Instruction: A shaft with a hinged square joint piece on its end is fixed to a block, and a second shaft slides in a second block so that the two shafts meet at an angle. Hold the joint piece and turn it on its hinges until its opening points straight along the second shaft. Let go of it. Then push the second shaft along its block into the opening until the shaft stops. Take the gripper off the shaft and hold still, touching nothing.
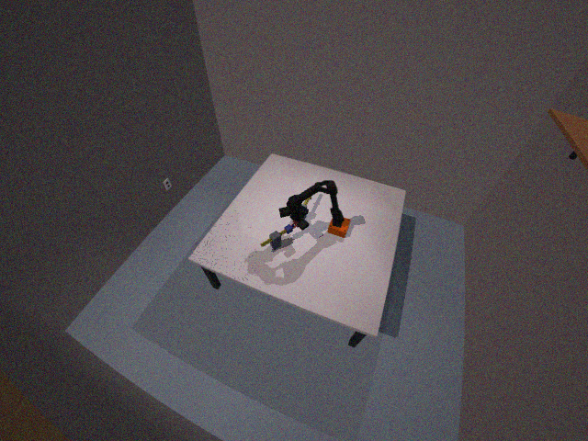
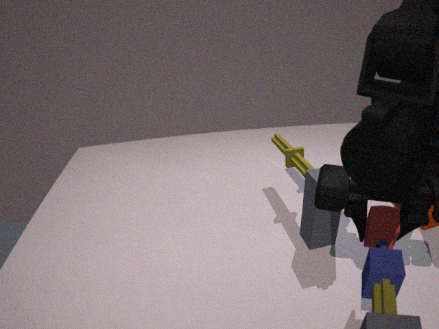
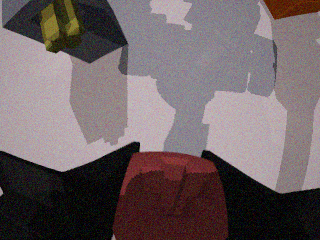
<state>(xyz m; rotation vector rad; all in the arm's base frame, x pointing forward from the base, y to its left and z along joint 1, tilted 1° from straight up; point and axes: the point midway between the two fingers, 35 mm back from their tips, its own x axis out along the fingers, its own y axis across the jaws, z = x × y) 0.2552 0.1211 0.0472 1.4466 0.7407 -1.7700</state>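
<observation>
My gripper tip is now 1 cm short of the red joint piece, 2 cm to the right of it and 3 cm below it.
</observation>
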